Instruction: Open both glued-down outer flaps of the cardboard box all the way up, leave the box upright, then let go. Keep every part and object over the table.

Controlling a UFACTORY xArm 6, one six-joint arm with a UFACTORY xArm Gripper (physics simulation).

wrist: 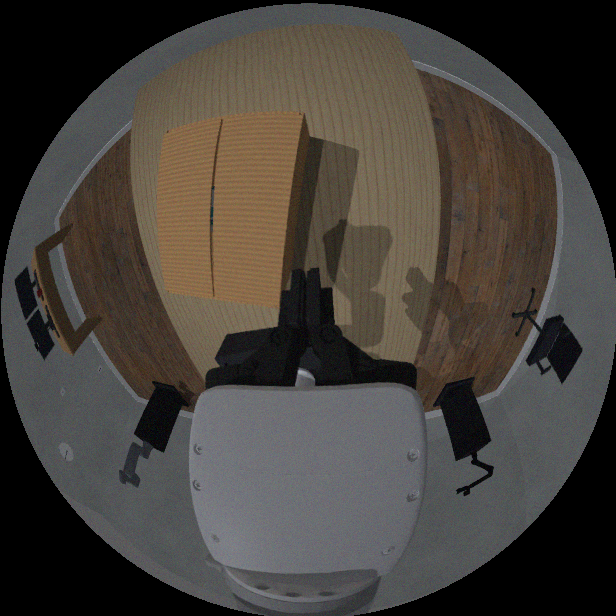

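The cardboard box (229, 206) stands upright on a tan mat (298, 172), left of centre in the wrist view. Both outer flaps lie flat and closed, meeting at a thin dark seam (213, 206) that runs down the top. My gripper (305, 281) is above the mat, just off the box's near right corner, not touching it. Its two black fingers are pressed together with nothing between them.
The mat lies on a wooden table (494, 229) with a pale rim. Black camera stands sit at the table's edges: (158, 416), (462, 419), (554, 344). A wooden frame with dark boxes (51, 298) stands at the left edge.
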